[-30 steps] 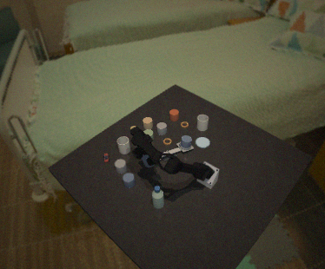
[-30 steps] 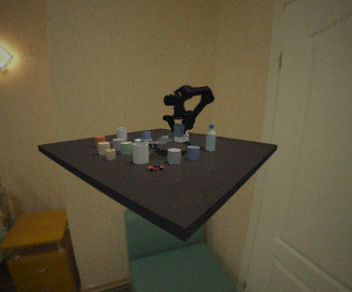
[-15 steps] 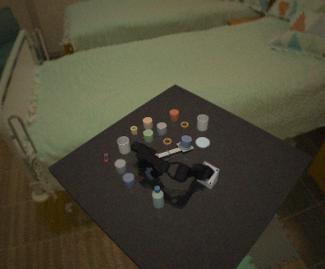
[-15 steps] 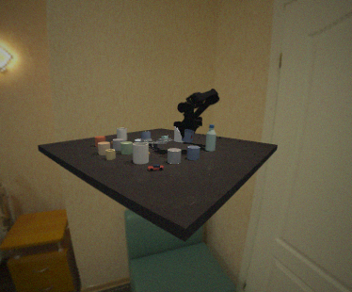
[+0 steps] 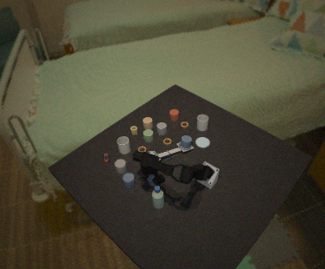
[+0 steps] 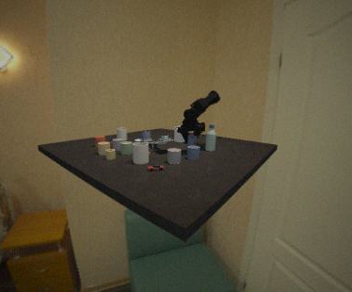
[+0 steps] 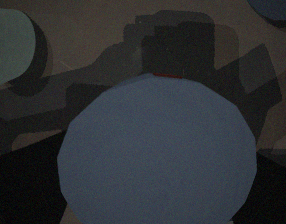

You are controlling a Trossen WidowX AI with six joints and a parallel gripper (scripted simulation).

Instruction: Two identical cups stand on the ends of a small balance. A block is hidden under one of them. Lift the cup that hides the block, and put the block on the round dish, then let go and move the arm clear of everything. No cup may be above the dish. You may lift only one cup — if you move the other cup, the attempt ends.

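Now: the blue cup 20 mm to the left of my gripper tip and 10 mm above it. The rest, counted from my gripper tip: bottle: 120 mm behind, 70 mm to the left, 60 mm above; toy car: 380 mm ahead, 90 mm to the left, 40 mm below; teal block: 130 mm ahead, 100 mm to the right, 30 mm above.
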